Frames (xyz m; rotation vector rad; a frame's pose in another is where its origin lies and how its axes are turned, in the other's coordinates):
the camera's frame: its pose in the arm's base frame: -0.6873 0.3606 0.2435 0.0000 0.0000 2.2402
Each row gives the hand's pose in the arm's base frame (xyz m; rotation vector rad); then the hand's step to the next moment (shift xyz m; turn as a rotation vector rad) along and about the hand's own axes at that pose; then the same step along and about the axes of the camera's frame.
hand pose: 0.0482 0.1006 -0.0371 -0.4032 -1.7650 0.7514
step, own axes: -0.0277 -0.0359 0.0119 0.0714 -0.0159 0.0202
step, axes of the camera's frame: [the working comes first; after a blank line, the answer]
step, axes of the arm's base frame: 0.0012 -0.0468 0.0018 -0.0404 0.0260 0.0587

-0.0375 0.0281 0.0018 0.0455 0.0155 0.0587
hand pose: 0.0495 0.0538 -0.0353 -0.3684 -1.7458 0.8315
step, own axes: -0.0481 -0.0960 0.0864 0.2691 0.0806 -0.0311
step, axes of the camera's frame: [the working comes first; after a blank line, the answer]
step, axes of the arm's base frame: -0.0485 -0.1274 0.0203 -0.0751 0.2343 0.1391

-0.0698 0.1171 0.0203 0.2304 -0.0865 0.1391
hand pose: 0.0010 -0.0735 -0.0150 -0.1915 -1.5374 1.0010
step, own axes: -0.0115 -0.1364 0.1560 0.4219 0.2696 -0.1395
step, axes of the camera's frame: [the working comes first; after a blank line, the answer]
step, axes of the arm's base frame: -0.0771 -0.1648 0.0998 -0.0976 0.4981 0.1120

-0.0814 0.1628 0.0998 0.4511 -0.2325 0.1120
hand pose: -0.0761 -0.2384 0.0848 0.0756 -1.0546 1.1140
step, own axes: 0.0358 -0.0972 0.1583 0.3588 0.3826 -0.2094
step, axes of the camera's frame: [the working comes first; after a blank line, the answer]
step, axes of the arm's base frame: -0.0282 -0.1067 0.1536 -0.1400 0.5468 -0.0201

-0.0662 0.0883 0.1536 0.5156 -0.2295 -0.0201
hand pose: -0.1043 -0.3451 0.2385 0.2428 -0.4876 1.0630
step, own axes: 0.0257 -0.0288 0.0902 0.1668 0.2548 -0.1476
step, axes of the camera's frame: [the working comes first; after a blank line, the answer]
step, axes of the arm's base frame: 0.0115 -0.0315 0.0922 -0.1194 0.3116 -0.0562

-0.0318 0.0105 0.0922 0.3185 -0.0997 -0.0562
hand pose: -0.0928 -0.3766 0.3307 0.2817 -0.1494 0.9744
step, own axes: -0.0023 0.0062 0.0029 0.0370 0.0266 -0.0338
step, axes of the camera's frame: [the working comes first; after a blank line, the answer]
step, axes of the arm's base frame: -0.0064 0.0006 0.0032 -0.0016 0.0536 -0.0185

0.0044 0.0047 0.0032 0.0430 -0.0320 -0.0185
